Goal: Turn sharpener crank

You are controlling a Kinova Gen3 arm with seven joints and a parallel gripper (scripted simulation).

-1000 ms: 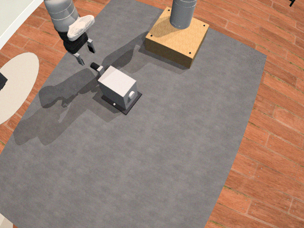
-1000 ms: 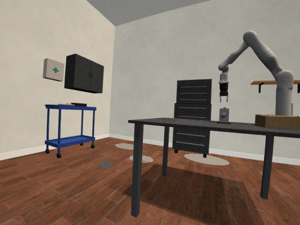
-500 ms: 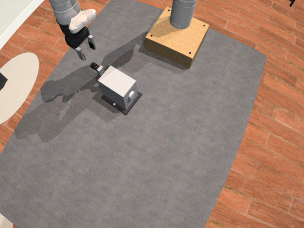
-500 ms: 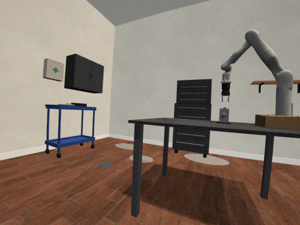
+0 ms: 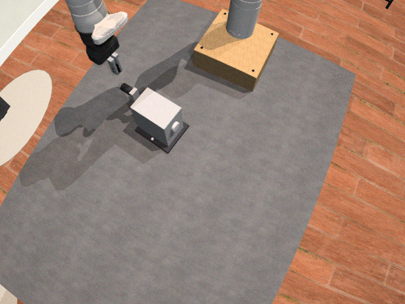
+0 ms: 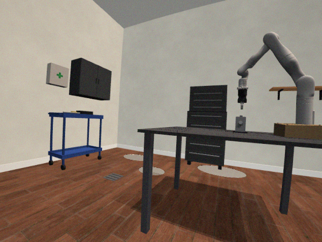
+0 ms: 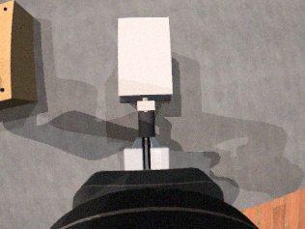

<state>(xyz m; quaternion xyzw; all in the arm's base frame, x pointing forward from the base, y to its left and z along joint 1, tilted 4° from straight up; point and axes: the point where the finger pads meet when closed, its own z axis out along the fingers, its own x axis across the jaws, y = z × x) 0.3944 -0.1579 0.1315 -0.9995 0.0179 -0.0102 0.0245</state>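
The dark handle is 90 mm below my hand and 20 mm to the left of it.
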